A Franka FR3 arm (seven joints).
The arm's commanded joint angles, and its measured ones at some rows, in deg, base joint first. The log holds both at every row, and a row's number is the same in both.
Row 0, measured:
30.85, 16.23, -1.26, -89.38, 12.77, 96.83, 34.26
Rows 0 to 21, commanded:
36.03, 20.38, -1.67, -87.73, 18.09, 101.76, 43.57
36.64, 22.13, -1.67, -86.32, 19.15, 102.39, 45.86
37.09, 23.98, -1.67, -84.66, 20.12, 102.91, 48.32
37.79, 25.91, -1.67, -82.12, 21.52, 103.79, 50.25
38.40, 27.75, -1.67, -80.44, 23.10, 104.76, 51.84
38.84, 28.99, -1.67, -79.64, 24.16, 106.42, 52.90
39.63, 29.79, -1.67, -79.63, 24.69, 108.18, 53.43
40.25, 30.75, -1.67, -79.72, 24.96, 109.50, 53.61
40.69, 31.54, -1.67, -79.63, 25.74, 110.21, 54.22
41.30, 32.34, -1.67, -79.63, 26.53, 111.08, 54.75
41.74, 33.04, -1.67, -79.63, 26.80, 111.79, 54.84
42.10, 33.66, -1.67, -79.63, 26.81, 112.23, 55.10
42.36, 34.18, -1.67, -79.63, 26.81, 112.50, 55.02
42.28, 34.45, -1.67, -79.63, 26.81, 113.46, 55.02
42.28, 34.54, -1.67, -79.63, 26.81, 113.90, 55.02
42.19, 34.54, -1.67, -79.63, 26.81, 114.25, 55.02
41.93, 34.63, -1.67, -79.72, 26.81, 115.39, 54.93
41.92, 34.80, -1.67, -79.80, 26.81, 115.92, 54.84
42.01, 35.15, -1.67, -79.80, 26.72, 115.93, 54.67
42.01, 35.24, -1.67, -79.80, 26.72, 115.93, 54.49
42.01, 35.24, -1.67, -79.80, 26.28, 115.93, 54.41
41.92, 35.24, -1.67, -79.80, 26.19, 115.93, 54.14
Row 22, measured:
42.25, 34.22, -1.90, -81.05, 25.64, 115.18, 54.18
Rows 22 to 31, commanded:
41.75, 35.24, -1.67, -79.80, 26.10, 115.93, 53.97
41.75, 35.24, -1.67, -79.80, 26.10, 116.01, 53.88
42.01, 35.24, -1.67, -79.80, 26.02, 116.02, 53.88
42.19, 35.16, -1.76, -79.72, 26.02, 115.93, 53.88
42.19, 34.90, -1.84, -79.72, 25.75, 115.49, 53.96
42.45, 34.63, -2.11, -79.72, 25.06, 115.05, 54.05
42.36, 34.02, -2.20, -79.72, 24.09, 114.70, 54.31
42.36, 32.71, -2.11, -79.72, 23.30, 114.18, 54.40
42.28, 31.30, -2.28, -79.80, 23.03, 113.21, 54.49
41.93, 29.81, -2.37, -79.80, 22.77, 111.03, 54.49
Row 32, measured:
42.32, 33.95, -2.04, -79.82, 24.60, 115.11, 54.16
